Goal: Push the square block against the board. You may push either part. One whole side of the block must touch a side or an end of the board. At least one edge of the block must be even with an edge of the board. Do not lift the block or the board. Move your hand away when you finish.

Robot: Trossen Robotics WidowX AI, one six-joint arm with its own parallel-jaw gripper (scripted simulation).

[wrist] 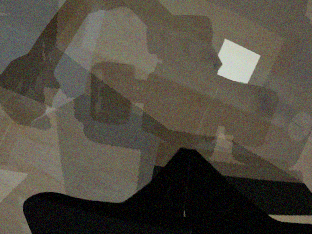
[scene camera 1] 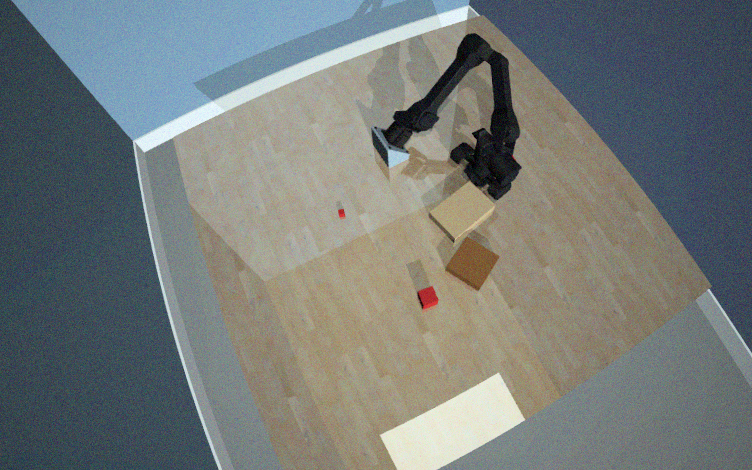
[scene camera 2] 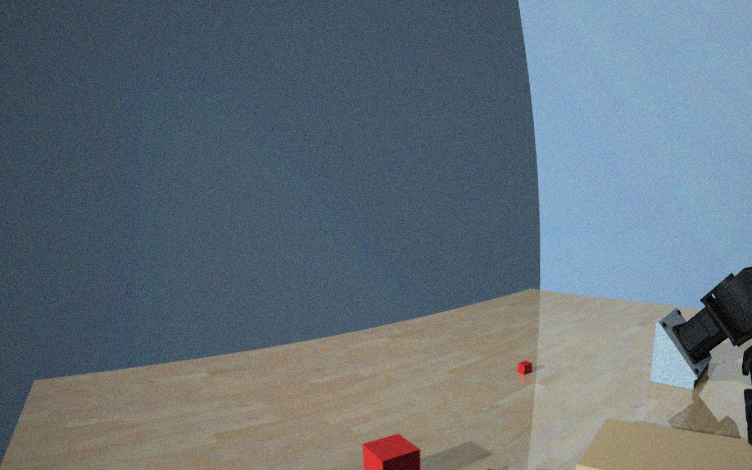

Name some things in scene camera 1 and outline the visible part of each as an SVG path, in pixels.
The gripper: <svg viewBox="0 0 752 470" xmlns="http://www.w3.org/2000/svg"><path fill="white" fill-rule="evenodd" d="M454 148L451 151L450 158L456 164L460 164L463 159L468 162L464 172L475 186L483 187L488 184L487 191L494 200L500 199L502 195L510 191L511 183L501 186L488 169L488 165L481 163L475 158L475 155L472 155L473 153L475 154L475 150L468 143L461 143L457 148Z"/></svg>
A pale tan board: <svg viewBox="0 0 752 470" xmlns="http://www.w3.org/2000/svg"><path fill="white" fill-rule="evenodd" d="M472 181L467 182L457 192L442 201L429 214L429 217L453 243L464 236L466 232L485 216L488 216L495 207L495 204Z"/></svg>
